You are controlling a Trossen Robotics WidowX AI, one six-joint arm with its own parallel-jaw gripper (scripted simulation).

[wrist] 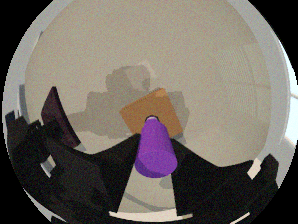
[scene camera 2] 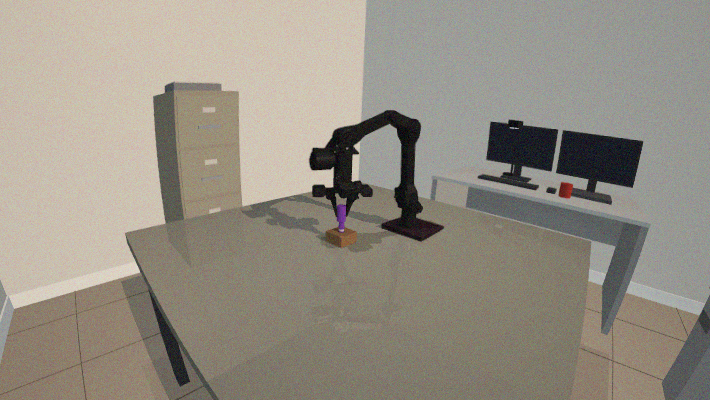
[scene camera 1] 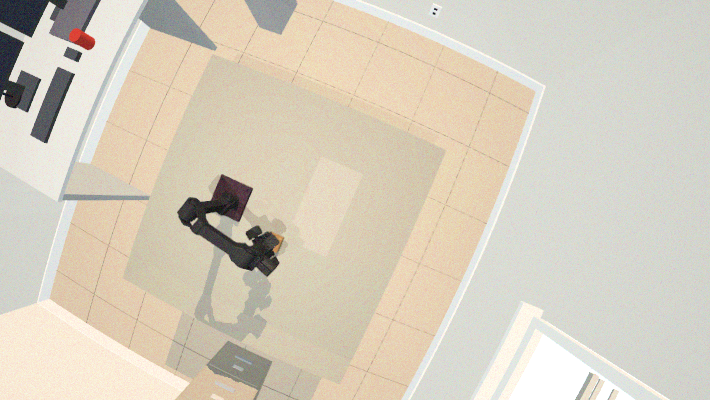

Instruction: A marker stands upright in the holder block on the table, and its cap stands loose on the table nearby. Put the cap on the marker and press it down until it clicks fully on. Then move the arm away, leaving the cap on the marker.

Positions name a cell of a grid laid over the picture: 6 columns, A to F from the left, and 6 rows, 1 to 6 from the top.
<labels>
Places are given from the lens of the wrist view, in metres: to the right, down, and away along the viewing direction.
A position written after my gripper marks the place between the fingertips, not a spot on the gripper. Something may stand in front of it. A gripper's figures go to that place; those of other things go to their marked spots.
my gripper (wrist: D4): 0.00, 0.03, 0.10
purple cap (wrist: D5): 0.00, 0.03, 0.06
</labels>
